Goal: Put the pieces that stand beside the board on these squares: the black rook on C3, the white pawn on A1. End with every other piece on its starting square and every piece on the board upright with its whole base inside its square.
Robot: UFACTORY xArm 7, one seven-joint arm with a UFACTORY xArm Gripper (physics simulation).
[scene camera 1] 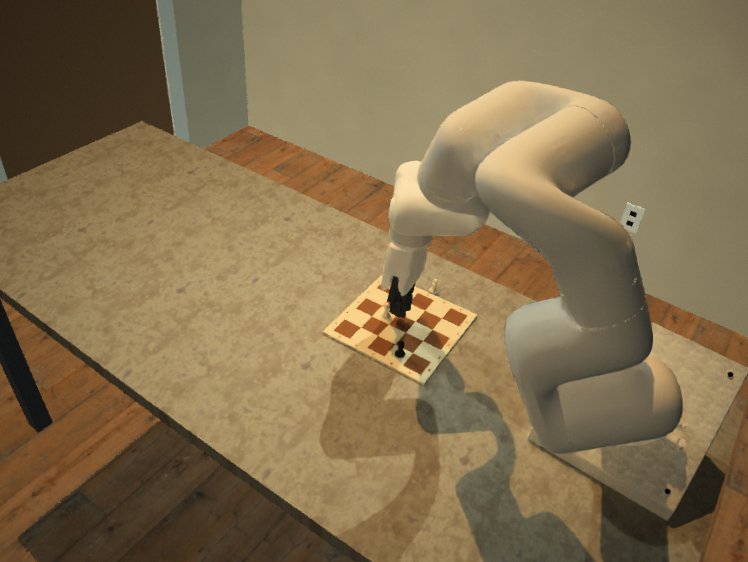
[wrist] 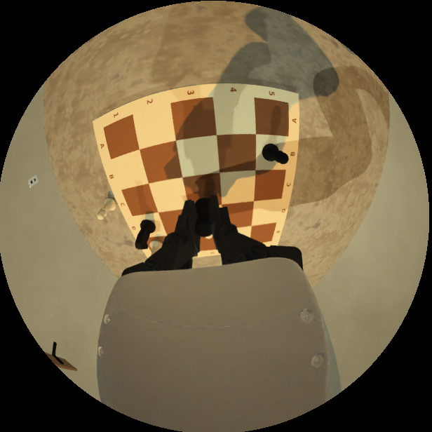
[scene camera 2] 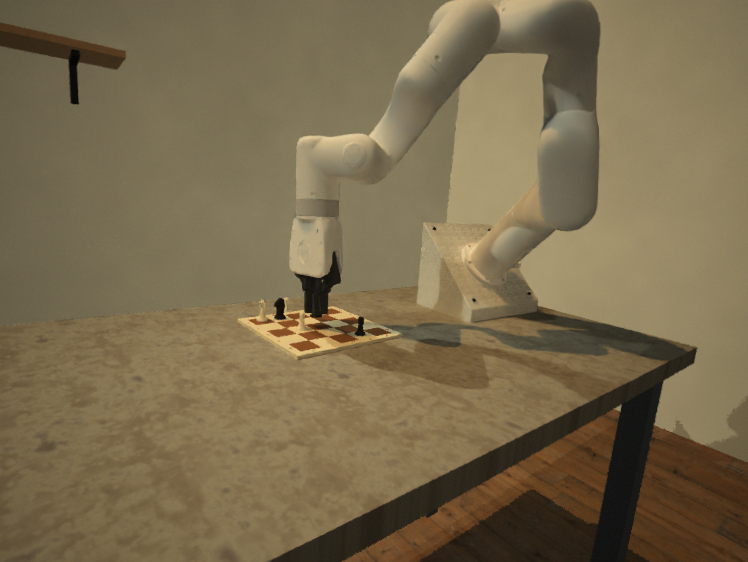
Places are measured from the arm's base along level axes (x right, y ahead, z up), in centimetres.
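Pixels of known places: gripper, fingertip midpoint: [scene camera 1: 399, 311] [scene camera 2: 316, 313]; arm's base at its link origin: [scene camera 2: 483, 265].
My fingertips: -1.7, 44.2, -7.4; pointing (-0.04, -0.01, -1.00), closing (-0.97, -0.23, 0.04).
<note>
For each thing: its top centre in the pictures, then the offset to it from my fingertips, as dx, dy, dz. "*": a spot on its surface instead.
- white pawn at its top centre: [scene camera 1: 435, 279] +12.7, +0.7, +0.0
- A1 at a spot on its surface: [scene camera 1: 455, 316] * +8.9, -7.3, -2.5
- small black piece at its top centre: [scene camera 2: 361, 317] [scene camera 1: 401, 341] -6.7, -5.5, +0.6
- black knight at its top centre: [scene camera 2: 280, 298] +7.4, +4.1, +1.4
My gripper [scene camera 1: 400, 305] [scene camera 2: 316, 306] [wrist: 204, 210] is shut on the black rook [wrist: 203, 220]. The rook is upright over the C3 area of the board [scene camera 1: 347, 349] [scene camera 2: 272, 340] [wrist: 296, 125]; it looks slightly above the surface, but the exact gap is hard to tell. The white pawn [scene camera 1: 434, 286] [wrist: 106, 207] stands beside the board, near the C1 edge. A1 [scene camera 1: 455, 316] [wrist: 120, 136] is bare. A small black piece [scene camera 1: 400, 349] [scene camera 2: 360, 326] [wrist: 272, 152] stands on B5. The fingers hide much of the rook in the scene views.
A white piece [scene camera 1: 387, 312] [scene camera 2: 302, 321] stands close to the fingers, apparently on D3. A black knight [scene camera 2: 279, 308] [wrist: 146, 234] stands on D1, and another white piece [scene camera 2: 261, 309] [wrist: 156, 246] near the E1 corner. The arm casts shadows across the board.
</note>
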